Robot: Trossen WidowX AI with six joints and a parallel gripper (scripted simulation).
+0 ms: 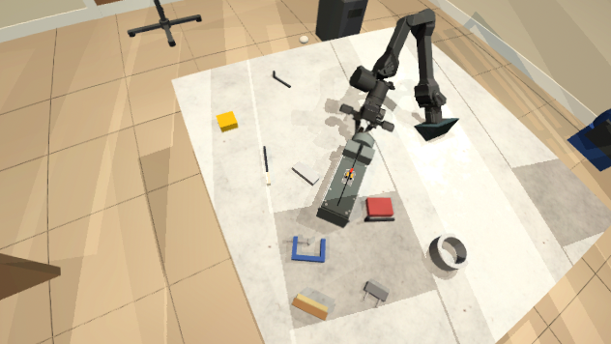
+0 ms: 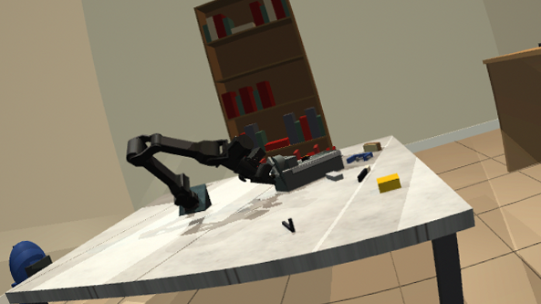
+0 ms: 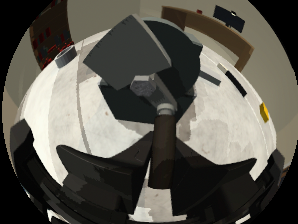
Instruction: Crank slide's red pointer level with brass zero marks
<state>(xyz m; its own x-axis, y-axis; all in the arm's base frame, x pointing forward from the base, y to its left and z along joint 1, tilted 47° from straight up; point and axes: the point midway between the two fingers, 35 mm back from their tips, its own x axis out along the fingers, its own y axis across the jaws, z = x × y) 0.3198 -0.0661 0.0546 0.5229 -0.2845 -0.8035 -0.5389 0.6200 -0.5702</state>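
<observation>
Right now the crank handle is 2 cm behind my gripper tip, 1 cm to the right of it and 3 cm above it. From my gripper tip the other things lie so: grey block (21 cm ahead, 3 cm below); then red pointer (11 cm ahead, 10 cm to the left, 4 cm above); then red block (7 cm ahead, 22 cm to the left, 3 cm below).
</observation>
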